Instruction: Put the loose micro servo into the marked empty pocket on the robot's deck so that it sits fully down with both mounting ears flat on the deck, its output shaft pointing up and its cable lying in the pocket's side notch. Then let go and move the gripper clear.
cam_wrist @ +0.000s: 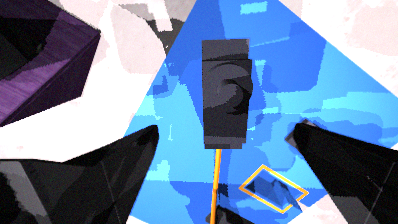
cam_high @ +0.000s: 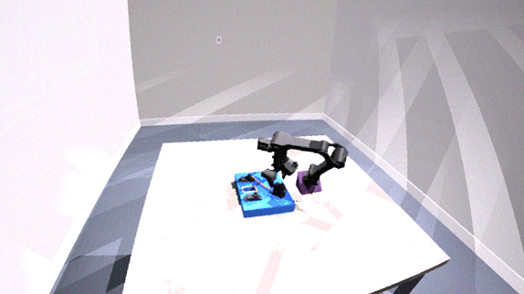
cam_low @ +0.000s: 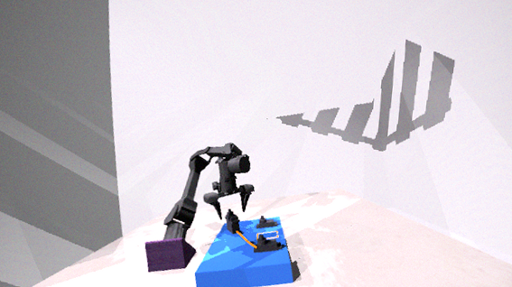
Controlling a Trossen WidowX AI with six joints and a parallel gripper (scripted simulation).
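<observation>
Now: gripper tip 1 cm short of the blue deck, 6 cm to the left of it and 8 cm above it.
</observation>
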